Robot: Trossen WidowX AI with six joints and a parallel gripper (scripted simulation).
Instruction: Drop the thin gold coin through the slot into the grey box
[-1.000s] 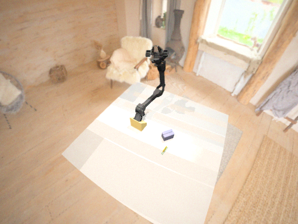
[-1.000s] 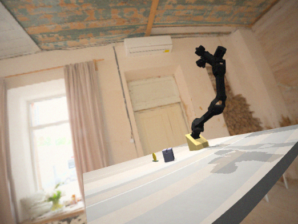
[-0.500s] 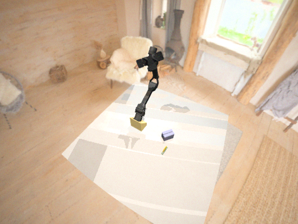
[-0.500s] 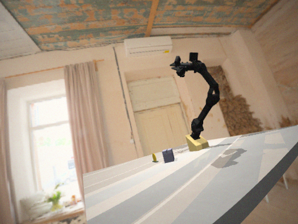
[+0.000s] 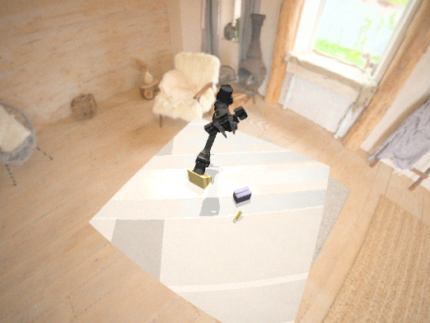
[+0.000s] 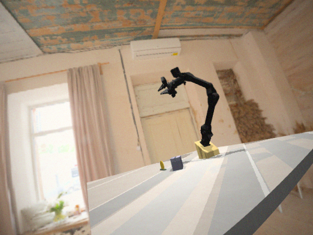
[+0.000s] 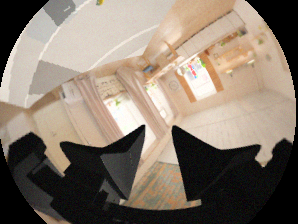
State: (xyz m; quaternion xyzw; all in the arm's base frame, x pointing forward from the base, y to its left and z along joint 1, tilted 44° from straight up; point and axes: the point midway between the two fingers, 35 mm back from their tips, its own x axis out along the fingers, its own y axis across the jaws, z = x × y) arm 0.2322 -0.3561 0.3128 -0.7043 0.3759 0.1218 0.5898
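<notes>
The gold coin is 11 cm ahead of my gripper tip, 2 cm to the right of it and 54 cm below it.
</notes>
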